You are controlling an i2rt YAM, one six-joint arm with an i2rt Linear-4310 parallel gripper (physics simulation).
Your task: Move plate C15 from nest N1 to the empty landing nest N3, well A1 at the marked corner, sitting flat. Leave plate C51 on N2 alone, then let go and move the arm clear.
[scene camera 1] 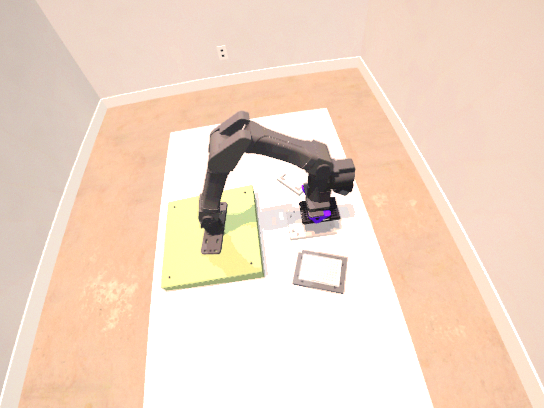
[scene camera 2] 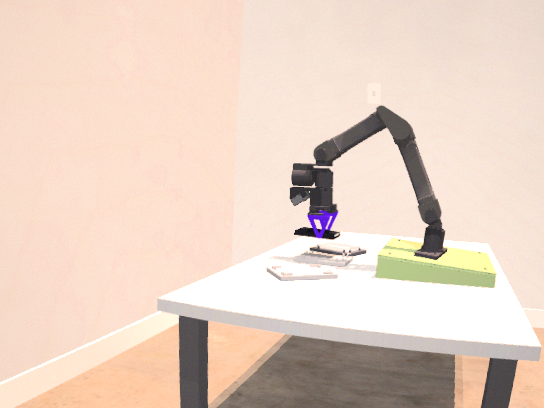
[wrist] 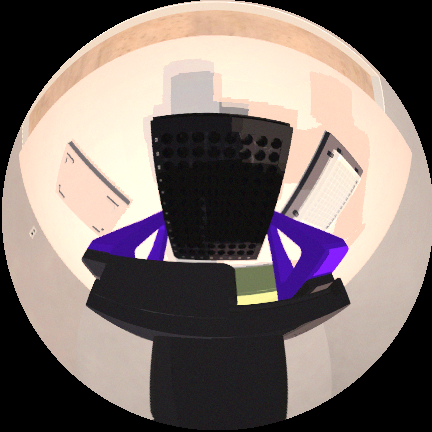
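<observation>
The black well plate, taken as C15, [scene camera 1: 336, 215] [scene camera 2: 305, 232] [wrist: 215, 175] looks level between the purple fingers of my gripper [scene camera 1: 320, 214] [scene camera 2: 319, 234] [wrist: 217, 214], which is shut on it from both sides. It hangs above the middle white nest [scene camera 1: 312, 231] [scene camera 2: 327, 259], with a visible gap. That nest is largely hidden under the plate in the wrist view. The white plate, taken as C51, [scene camera 1: 320, 270] [scene camera 2: 340, 247] [wrist: 332, 185] sits in the grey nest [scene camera 1: 343, 274] [scene camera 2: 360, 251] [wrist: 310, 172]. Nest labels and the A1 mark are not readable.
A turned, bare white nest [scene camera 1: 291, 184] [scene camera 2: 302, 272] [wrist: 87, 192] lies on the other side of the middle nest from the grey one. The arm stands on a yellow-green base block [scene camera 1: 235, 265] [scene camera 2: 435, 277]. The white table [scene camera 1: 270, 345] [scene camera 2: 350, 310] carries everything.
</observation>
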